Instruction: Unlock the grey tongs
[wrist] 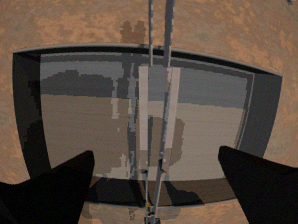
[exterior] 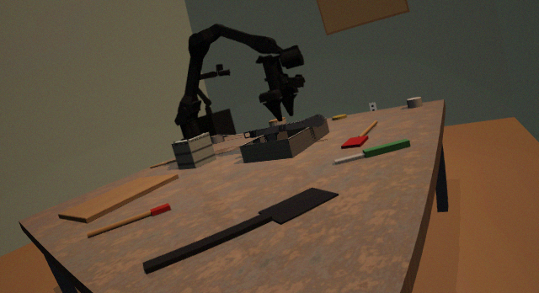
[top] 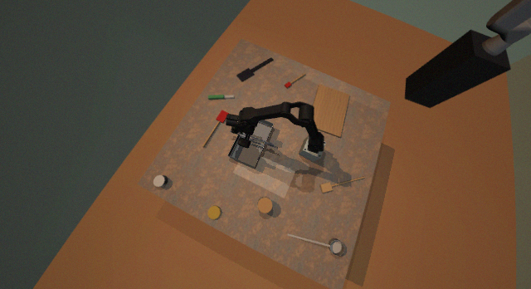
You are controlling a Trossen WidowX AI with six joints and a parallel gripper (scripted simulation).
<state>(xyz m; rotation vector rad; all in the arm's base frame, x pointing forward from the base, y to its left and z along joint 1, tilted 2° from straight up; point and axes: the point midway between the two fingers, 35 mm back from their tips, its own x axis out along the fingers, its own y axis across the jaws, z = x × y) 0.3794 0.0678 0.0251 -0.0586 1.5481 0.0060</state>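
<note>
The grey roasting tin lies 7 cm below my gripper tip and 1 cm behind it. Also, from my gripper tip: black spatula: 54 cm to the right, 19 cm ahead, 9 cm below; yellow disc: 47 cm to the left, 9 cm below, 3 cm ahead; small red spatula: 54 cm to the right, 13 cm behind, 9 cm below.
</note>
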